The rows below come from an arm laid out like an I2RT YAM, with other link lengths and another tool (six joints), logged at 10 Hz.
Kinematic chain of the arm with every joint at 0, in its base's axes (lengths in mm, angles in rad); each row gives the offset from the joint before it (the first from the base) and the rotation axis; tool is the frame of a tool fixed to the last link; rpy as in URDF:
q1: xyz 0 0 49.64 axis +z
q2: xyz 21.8 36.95 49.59 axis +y
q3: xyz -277.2 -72.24 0 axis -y
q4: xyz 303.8 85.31 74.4 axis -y
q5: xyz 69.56 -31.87 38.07 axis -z
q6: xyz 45.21 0 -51.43 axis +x
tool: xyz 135 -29 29 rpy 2.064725 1.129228 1.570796
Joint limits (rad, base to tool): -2.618..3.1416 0..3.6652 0..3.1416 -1.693..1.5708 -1.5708..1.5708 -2.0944..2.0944
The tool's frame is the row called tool.
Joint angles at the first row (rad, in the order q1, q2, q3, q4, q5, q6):
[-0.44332 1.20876 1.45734 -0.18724 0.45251 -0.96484]
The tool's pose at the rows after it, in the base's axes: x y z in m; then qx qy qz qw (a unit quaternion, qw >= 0):
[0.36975 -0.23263 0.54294 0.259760 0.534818 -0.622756 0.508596]
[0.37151 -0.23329 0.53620 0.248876 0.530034 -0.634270 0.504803]
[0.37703 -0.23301 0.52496 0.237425 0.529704 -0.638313 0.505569]
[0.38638 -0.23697 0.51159 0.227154 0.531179 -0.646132 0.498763]
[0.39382 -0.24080 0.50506 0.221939 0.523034 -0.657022 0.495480]
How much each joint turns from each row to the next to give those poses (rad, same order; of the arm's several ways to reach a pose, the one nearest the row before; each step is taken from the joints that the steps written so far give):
[0.00303 -0.00762 -0.02913 0.03516 -0.00157 -0.02602]
[-0.00149 -0.00769 -0.03680 0.03996 0.00314 -0.03681]
[0.00000 -0.00462 -0.04441 0.04301 -0.01072 -0.02306]
[-0.00002 0.01678 -0.02919 0.03989 0.00299 -0.02605]
[0.00153 0.01997 -0.02152 0.05954 0.01231 -0.03068]

